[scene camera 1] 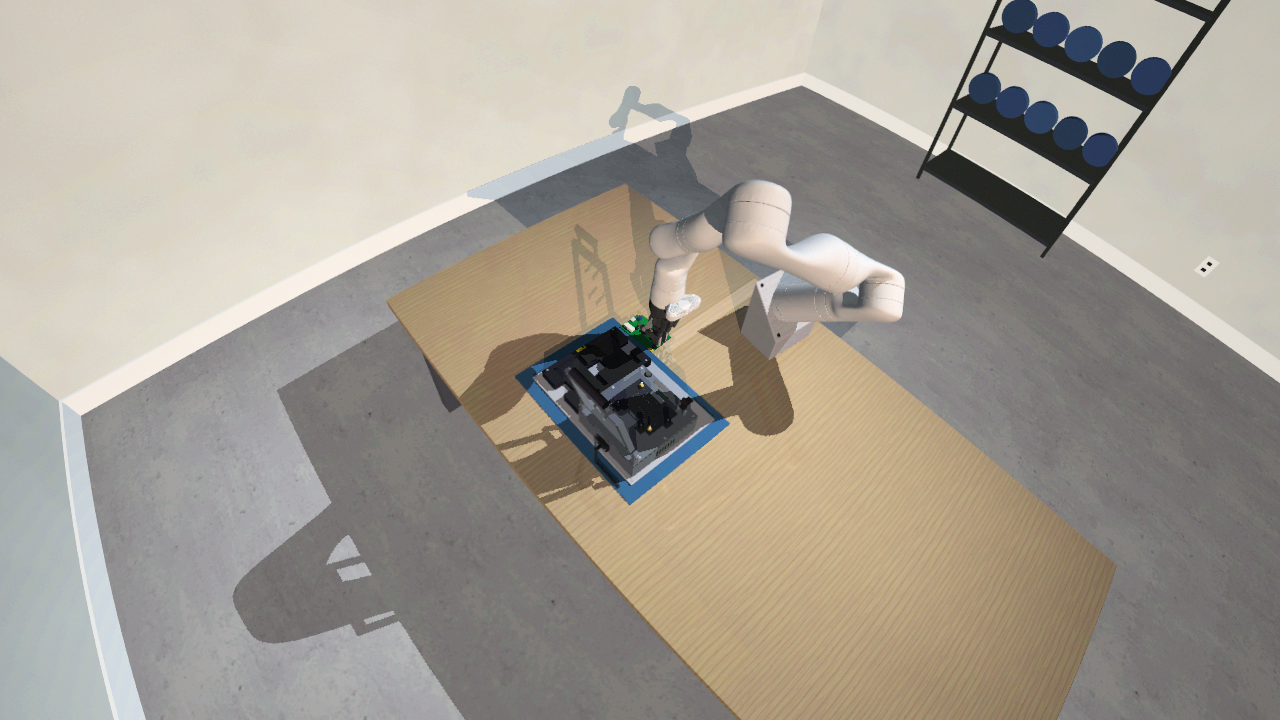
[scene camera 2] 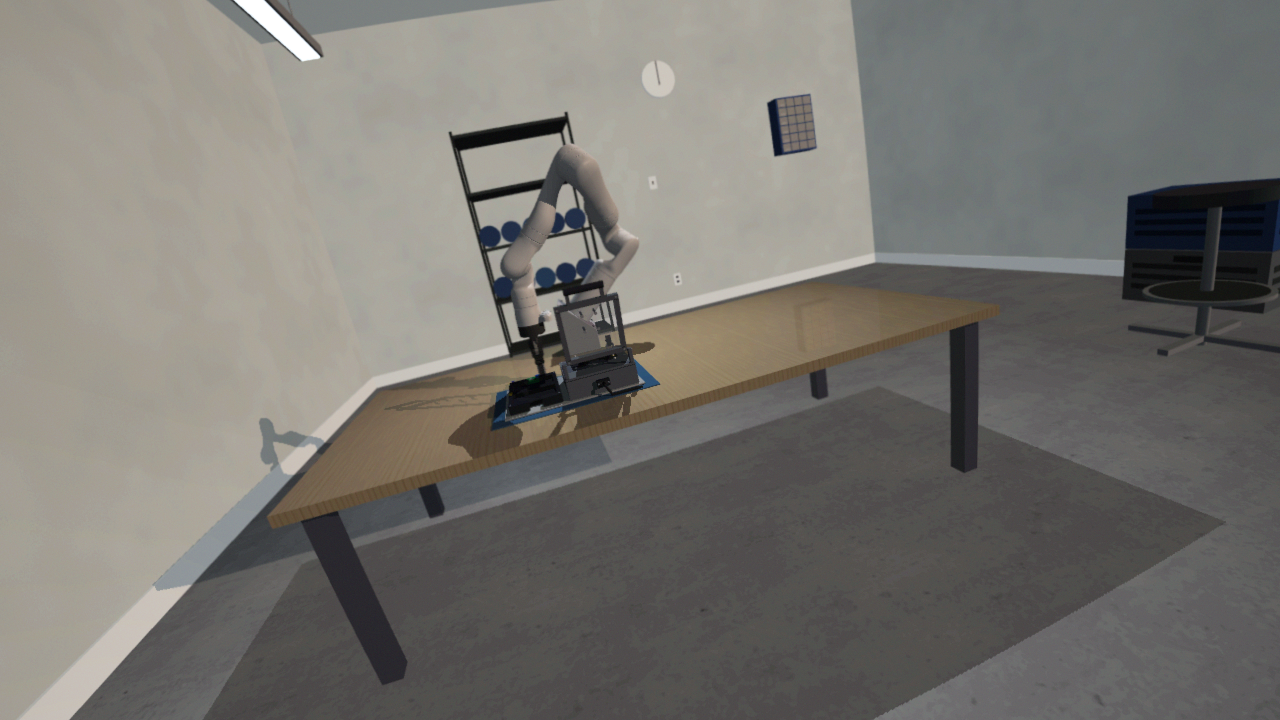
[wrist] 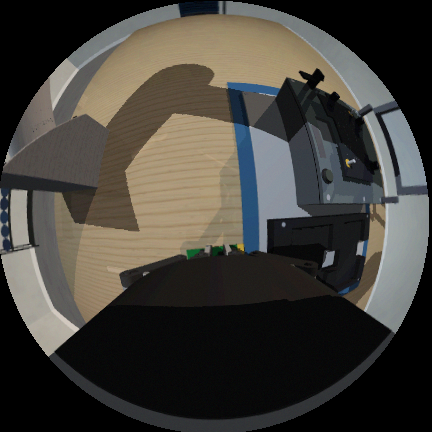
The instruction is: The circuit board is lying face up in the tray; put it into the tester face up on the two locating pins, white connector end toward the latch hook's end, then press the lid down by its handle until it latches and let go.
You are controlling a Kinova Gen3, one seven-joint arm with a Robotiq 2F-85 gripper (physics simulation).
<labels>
same spot on clear lid: [scene camera 2: 592,328] = [scene camera 1: 598,413]
</labels>
